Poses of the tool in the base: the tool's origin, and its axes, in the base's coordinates. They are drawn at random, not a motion.
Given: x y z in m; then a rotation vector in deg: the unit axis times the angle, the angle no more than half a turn.
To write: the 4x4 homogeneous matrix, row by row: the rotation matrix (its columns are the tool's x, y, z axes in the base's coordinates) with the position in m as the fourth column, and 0 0 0 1 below. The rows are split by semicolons. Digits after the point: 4 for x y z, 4 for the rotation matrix.
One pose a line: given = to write
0.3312, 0.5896, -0.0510, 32.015, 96.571, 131.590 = -0.8986, 0.0334, 0.4374, 0.3312; 0.4073, -0.3071, 0.8601, 0.5896; 0.1631, 0.9511, 0.2623, -0.0510; 0, 0, 0, 1
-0.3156, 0.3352, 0.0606, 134.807, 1.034, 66.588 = 0.6333, -0.2075, 0.7455, -0.3156; 0.2305, -0.8691, -0.4377, 0.3352; 0.7387, 0.4491, -0.5026, 0.0606; 0, 0, 0, 1
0.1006, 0.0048, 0.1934, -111.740, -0.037, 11.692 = 0.9851, -0.0958, -0.1432, 0.1006; 0.0967, -0.3803, 0.9198, 0.0048; -0.1426, -0.9199, -0.3653, 0.1934; 0, 0, 0, 1
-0.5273, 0.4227, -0.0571, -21.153, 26.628, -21.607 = 0.8282, 0.2645, 0.4942, -0.5273; -0.4291, 0.8664, 0.2554, 0.4227; -0.3606, -0.4236, 0.8310, -0.0571; 0, 0, 0, 1
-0.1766, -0.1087, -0.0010, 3.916, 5.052, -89.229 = 0.0114, 0.9998, 0.0132, -0.1766; -0.9950, 0.0126, -0.0996, -0.1087; -0.0997, -0.0120, 0.9949, -0.0010; 0, 0, 0, 1
